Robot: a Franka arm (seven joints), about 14 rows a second.
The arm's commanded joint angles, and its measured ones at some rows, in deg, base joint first. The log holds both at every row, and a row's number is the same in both.
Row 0, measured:
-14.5, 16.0, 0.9, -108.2, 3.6, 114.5, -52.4
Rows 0 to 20, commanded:
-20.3, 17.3, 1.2, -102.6, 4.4, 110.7, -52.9
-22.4, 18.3, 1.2, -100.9, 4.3, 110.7, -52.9
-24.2, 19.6, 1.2, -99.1, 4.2, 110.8, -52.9
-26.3, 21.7, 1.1, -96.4, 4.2, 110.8, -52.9
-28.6, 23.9, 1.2, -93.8, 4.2, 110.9, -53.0
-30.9, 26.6, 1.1, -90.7, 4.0, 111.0, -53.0
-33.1, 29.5, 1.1, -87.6, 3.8, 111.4, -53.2
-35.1, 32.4, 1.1, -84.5, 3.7, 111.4, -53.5
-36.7, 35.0, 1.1, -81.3, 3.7, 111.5, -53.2
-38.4, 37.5, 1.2, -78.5, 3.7, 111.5, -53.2
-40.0, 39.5, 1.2, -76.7, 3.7, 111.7, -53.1
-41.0, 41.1, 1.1, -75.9, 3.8, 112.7, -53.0
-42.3, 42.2, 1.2, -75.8, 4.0, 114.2, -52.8
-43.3, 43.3, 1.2, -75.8, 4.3, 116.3, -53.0
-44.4, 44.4, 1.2, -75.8, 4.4, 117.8, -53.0
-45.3, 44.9, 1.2, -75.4, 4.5, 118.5, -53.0
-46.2, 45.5, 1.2, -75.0, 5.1, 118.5, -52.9
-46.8, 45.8, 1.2, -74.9, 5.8, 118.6, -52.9
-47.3, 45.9, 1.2, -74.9, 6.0, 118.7, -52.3
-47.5, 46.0, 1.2, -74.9, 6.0, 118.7, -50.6
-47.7, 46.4, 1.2, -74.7, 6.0, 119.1, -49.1
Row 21, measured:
-46.8, 45.2, 0.3, -76.9, 5.3, 119.3, -51.7
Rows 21 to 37, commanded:
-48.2, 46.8, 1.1, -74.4, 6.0, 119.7, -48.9
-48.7, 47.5, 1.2, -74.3, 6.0, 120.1, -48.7
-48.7, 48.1, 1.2, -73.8, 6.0, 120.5, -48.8
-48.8, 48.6, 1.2, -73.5, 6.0, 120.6, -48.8
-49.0, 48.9, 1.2, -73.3, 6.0, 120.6, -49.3
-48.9, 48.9, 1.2, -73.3, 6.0, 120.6, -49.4
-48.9, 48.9, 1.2, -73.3, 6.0, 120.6, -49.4
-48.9, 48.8, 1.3, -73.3, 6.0, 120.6, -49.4
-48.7, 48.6, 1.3, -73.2, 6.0, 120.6, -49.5
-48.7, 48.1, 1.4, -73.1, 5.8, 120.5, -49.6
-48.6, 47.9, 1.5, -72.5, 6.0, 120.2, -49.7
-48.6, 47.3, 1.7, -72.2, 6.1, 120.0, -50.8
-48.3, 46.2, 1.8, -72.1, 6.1, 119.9, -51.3
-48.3, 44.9, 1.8, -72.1, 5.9, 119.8, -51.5
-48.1, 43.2, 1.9, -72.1, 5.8, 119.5, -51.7
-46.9, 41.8, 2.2, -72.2, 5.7, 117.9, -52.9
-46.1, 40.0, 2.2, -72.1, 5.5, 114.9, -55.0
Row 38, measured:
-47.4, 44.1, 1.9, -71.2, 5.4, 118.9, -52.1
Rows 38 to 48, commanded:
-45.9, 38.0, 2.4, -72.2, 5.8, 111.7, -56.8
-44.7, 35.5, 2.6, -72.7, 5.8, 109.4, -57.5
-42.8, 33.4, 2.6, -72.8, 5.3, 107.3, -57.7
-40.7, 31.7, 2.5, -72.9, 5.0, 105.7, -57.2
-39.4, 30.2, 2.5, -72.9, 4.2, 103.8, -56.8
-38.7, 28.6, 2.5, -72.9, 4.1, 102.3, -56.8
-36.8, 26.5, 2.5, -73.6, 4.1, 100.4, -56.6
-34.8, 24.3, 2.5, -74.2, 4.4, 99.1, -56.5
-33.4, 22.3, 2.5, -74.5, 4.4, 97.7, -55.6
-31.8, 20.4, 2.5, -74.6, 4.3, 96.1, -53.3
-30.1, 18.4, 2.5, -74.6, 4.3, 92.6, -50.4
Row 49, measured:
-32.8, 23.9, 3.1, -71.5, 4.8, 96.4, -54.0
